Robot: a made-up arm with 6 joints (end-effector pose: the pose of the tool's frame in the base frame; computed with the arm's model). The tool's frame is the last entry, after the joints.
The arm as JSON. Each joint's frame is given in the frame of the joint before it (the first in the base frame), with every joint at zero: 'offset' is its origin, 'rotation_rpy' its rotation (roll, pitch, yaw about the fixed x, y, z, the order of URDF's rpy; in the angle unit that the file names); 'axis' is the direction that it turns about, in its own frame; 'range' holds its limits. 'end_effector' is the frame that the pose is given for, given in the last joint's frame.
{
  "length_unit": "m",
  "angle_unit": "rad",
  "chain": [
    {
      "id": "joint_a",
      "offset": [
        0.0,
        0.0,
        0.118
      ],
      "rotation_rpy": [
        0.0,
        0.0,
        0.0
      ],
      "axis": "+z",
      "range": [
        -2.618,
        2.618
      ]
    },
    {
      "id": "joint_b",
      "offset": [
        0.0,
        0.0,
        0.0
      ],
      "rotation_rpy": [
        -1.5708,
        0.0,
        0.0
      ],
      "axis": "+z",
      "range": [
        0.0,
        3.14
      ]
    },
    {
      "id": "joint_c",
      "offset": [
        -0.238,
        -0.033,
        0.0
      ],
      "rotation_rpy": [
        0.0,
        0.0,
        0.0
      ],
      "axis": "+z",
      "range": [
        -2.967,
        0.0
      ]
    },
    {
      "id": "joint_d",
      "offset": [
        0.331,
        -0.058,
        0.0
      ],
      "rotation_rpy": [
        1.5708,
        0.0,
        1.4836
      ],
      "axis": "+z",
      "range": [
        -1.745,
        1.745
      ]
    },
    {
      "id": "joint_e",
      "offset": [
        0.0,
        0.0,
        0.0
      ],
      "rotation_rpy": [
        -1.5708,
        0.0,
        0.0
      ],
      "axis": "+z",
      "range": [
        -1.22,
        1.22
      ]
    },
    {
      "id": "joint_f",
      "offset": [
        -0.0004,
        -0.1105,
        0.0
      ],
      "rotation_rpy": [
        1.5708,
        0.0,
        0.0
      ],
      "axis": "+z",
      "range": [
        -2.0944,
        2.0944
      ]
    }
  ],
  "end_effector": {
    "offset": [
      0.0,
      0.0,
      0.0
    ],
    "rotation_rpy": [
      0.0,
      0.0,
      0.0
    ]
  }
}
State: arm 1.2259 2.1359 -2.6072 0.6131 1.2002 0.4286
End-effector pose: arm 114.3 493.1 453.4 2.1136 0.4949 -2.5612
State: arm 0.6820 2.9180 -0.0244 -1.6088 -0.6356 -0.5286
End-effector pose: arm -159.4 -44.6 -25.7 1.9046 0.7335 -1.3188
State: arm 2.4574 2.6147 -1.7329 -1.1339 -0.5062 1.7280
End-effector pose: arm -465.9 317.0 -62.3 2.1741 0.5612 -1.3789
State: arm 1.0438 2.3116 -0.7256 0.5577 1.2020 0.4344
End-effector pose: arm 30.2 160.3 -106.9 -2.4459 -0.9973 2.8290
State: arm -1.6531 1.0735 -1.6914 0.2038 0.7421 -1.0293
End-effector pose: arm -6.5 -261.5 579.4 -1.6051 0.6960 -3.1087
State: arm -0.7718 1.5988 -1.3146 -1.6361 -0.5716 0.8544
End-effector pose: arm 374.2 -280.5 295.9 -1.8898 0.8823 -2.0089
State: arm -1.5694 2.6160 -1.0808 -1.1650 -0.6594 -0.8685
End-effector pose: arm 62.9 -329.4 -203.0 -2.4982 0.3379 -2.5249
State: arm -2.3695 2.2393 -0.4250 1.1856 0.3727 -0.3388
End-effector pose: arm -59.5 -109.5 -150.4 3.1398 -0.4540 -0.1018
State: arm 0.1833 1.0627 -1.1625 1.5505 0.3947 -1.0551
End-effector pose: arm 323.8 102.9 450.8 1.1872 1.1173 1.8064
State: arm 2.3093 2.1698 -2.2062 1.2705 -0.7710 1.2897
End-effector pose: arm -326.2 468.0 398.4 0.9174 -1.0679 -2.5824
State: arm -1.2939 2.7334 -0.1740 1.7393 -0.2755 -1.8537
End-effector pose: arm -56.1 87.5 -110.2 -3.0214 -0.9699 2.0323
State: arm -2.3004 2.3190 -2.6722 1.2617 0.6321 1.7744
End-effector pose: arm -331.1 -463.1 459.1 1.0117 -1.2218 0.4112
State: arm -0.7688 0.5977 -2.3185 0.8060 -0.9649 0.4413
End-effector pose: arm -305.1 203.8 643.9 -0.9047 -0.8239 0.9910
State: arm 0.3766 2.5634 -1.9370 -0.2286 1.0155 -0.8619
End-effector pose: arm 494.1 172.6 -35.0 -3.0100 -0.1453 -1.7934
